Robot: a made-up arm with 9 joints. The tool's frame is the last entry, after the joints.
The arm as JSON. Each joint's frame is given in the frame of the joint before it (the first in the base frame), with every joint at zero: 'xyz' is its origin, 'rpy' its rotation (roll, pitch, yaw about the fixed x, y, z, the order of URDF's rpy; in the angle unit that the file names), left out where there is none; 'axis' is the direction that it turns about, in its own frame. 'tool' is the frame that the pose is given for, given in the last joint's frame.
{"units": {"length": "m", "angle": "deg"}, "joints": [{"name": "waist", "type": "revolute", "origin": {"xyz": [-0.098, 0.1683, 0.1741]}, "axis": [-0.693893, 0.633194, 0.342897]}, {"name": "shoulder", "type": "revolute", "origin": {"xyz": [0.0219, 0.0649, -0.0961]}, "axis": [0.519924, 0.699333, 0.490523]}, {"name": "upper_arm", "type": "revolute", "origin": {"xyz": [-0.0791, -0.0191, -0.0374]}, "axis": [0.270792, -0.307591, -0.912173]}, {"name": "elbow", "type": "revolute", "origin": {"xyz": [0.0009, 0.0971, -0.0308]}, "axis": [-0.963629, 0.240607, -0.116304]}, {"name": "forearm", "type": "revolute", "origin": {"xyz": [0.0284, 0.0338, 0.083]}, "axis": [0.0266, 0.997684, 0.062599]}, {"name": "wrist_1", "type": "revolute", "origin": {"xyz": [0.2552, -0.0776, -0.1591]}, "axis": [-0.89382, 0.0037, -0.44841]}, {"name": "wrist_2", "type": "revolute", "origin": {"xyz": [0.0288, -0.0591, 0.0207]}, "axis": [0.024, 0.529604, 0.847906]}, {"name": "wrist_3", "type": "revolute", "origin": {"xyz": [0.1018, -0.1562, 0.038]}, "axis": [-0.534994, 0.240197, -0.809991]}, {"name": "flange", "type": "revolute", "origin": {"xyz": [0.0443, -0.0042, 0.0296]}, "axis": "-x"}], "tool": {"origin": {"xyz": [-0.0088, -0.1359, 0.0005]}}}
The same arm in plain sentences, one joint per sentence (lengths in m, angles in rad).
The arm has nine revolute joints in a row. What follows holds with every joint at zero, and every direction is one of the base frame's.
The first joint is mounted 0.0980 m along -x and 0.1683 m along +y and 0.1741 m along +z from the base frame's origin and rotates about the direction (-0.693893, 0.633194, 0.342897).
The second joint is mounted 0.0219 m along +x and 0.0649 m along +y and 0.0961 m along -z from the first joint and rotates about the direction (0.519924, 0.699333, 0.490523).
The third joint is mounted 0.0791 m along -x and 0.0191 m along -y and 0.0374 m along -z from the second joint and rotates about the direction (0.270792, -0.307591, -0.912173).
The fourth joint is mounted 0.0009 m along +x and 0.0971 m along +y and 0.0308 m along -z from the third joint and rotates about the direction (-0.963629, 0.240607, -0.116304).
The fifth joint is mounted 0.0284 m along +x and 0.0338 m along +y and 0.0830 m along +z from the fourth joint and rotates about the direction (0.0266, 0.997684, 0.062599).
The sixth joint is mounted 0.2552 m along +x and 0.0776 m along -y and 0.1591 m along -z from the fifth joint and rotates about the direction (-0.89382, 0.0037, -0.44841).
The seventh joint is mounted 0.0288 m along +x and 0.0591 m along -y and 0.0207 m along +z from the sixth joint and rotates about the direction (0.024, 0.529604, 0.847906).
The eighth joint is mounted 0.1018 m along +x and 0.1562 m along -y and 0.0380 m along +z from the seventh joint and rotates about the direction (-0.534994, 0.240197, -0.809991).
The ninth joint is mounted 0.0443 m along +x and 0.0042 m along -y and 0.0296 m along +z from the eighth joint and rotates about -x.
The tool frame, which is the frame that the pose is given for, is mounted 0.0088 m along -x and 0.1359 m along -y and 0.0005 m along +z from the ninth joint; its axes are parallel to the base frame's.

